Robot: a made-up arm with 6 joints. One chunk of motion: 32 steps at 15 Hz.
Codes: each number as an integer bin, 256 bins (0 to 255) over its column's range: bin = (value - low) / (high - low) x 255, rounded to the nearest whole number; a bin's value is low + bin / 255 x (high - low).
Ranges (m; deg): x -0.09..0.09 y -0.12..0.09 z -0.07..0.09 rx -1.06..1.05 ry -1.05..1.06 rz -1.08..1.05
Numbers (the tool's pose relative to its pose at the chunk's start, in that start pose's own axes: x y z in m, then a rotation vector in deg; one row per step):
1: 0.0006 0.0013 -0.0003 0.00 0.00 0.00
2: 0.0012 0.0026 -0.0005 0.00 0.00 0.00
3: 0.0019 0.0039 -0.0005 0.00 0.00 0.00
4: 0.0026 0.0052 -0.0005 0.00 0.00 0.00
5: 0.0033 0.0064 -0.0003 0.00 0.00 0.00
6: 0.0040 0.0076 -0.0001 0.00 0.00 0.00
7: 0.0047 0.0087 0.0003 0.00 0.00 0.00
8: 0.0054 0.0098 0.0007 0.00 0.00 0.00
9: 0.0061 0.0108 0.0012 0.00 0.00 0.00
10: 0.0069 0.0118 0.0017 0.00 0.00 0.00
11: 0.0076 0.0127 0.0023 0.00 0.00 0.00
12: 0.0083 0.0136 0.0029 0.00 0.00 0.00
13: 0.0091 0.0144 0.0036 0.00 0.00 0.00
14: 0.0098 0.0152 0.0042 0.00 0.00 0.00
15: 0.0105 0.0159 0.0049 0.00 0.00 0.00
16: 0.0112 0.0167 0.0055 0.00 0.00 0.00
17: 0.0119 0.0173 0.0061 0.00 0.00 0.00
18: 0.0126 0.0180 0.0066 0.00 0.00 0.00
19: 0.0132 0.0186 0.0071 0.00 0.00 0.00
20: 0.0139 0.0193 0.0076 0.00 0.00 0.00
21: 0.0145 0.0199 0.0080 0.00 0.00 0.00
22: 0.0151 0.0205 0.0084 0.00 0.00 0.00
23: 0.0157 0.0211 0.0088 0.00 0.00 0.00
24: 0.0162 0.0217 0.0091 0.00 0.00 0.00
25: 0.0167 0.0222 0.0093 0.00 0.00 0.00
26: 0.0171 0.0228 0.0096 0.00 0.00 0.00
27: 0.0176 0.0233 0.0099 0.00 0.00 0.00
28: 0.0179 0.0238 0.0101 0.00 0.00 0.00
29: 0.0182 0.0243 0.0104 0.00 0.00 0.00
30: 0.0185 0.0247 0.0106 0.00 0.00 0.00
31: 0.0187 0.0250 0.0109 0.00 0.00 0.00
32: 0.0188 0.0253 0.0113 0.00 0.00 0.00
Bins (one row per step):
1: 128 147 111 128 127 129
2: 129 149 111 128 127 129
3: 130 150 111 128 127 129
4: 131 152 111 128 127 129
5: 132 153 111 128 127 129
6: 133 155 111 128 127 129
7: 134 156 112 128 127 129
8: 135 158 113 128 127 129
9: 136 159 113 128 127 129
10: 137 160 114 128 127 129
11: 138 161 115 128 127 129
12: 139 162 116 128 127 129
13: 140 163 117 128 127 129
14: 141 164 118 128 127 129
15: 142 165 119 128 127 129
16: 143 166 120 128 127 129
17: 144 167 121 128 127 129
18: 145 168 122 128 127 129
19: 146 168 123 128 127 129
20: 147 169 124 128 127 129
21: 148 170 124 128 127 129
22: 149 171 125 128 127 129
23: 150 171 126 128 127 129
24: 150 172 126 128 127 129
25: 151 173 126 128 127 129
26: 152 173 127 128 127 129
27: 152 174 127 128 127 129
28: 153 175 128 128 127 129
29: 153 175 128 128 127 129
30: 154 176 128 128 127 129
31: 154 176 129 128 127 129
32: 154 176 130 128 127 129

